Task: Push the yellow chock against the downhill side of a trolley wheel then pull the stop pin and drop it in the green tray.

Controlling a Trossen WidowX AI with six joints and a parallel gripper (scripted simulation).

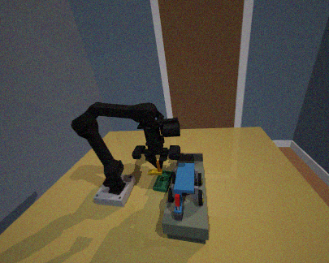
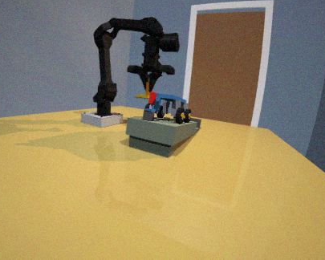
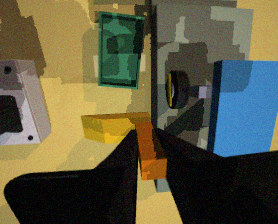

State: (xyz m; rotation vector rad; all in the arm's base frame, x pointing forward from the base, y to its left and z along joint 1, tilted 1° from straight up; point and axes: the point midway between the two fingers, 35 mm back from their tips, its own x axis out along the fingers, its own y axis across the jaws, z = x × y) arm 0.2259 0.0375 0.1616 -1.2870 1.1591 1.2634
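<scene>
Now: gripper tip 120 mm to the left of the red-headed stop pin, 100 mm short of it and 40 mm above it. Round my gripper tip: grey ramp (120 mm below, 110 mm ahead, 10 mm to the right); blue trolley (110 mm ahead, 60 mm below, 20 mm to the right); yellow chock (20 mm behind, 10 mm below).
</scene>
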